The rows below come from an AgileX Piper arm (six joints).
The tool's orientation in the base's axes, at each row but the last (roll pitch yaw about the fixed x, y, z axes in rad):
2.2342, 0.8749, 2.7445
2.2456, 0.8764, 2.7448
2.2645, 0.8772, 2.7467
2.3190, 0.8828, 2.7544
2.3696, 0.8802, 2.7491
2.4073, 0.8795, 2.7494
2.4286, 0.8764, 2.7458
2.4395, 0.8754, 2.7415
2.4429, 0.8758, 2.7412
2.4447, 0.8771, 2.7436
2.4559, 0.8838, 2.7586
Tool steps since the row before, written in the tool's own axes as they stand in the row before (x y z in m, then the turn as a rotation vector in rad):
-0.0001, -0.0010, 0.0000, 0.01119, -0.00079, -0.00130
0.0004, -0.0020, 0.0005, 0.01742, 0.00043, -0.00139
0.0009, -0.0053, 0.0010, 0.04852, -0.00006, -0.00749
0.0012, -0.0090, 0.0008, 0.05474, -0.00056, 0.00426
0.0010, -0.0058, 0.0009, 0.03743, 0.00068, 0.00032
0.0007, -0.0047, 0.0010, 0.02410, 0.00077, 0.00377
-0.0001, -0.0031, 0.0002, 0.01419, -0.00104, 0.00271
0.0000, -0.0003, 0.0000, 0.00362, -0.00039, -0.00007
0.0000, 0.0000, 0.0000, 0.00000, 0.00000, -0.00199
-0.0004, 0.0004, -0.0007, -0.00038, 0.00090, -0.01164
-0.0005, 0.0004, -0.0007, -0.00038, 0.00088, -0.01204
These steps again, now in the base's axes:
0.0004, -0.0008, -0.0004, -0.00733, 0.00143, -0.00847
0.0008, -0.0012, -0.0015, -0.01145, 0.00391, -0.01262
0.0018, -0.0036, -0.0037, -0.03423, 0.00799, -0.03428
0.0023, -0.0069, -0.0055, -0.02878, 0.01470, -0.04439
0.0014, -0.0044, -0.0038, -0.02193, 0.00985, -0.02870
0.0013, -0.0036, -0.0030, -0.01139, 0.00806, -0.02002
0.0008, -0.0027, -0.0013, -0.00606, 0.00360, -0.01265
0.0000, -0.0003, -0.0001, -0.00213, 0.00053, -0.00291
0.0000, 0.0000, 0.0000, -0.00158, -0.00072, 0.00098
-0.0004, 0.0000, 0.0008, -0.00914, -0.00351, 0.00637
-0.0003, 0.0000, 0.0009, -0.00945, -0.00368, 0.00656

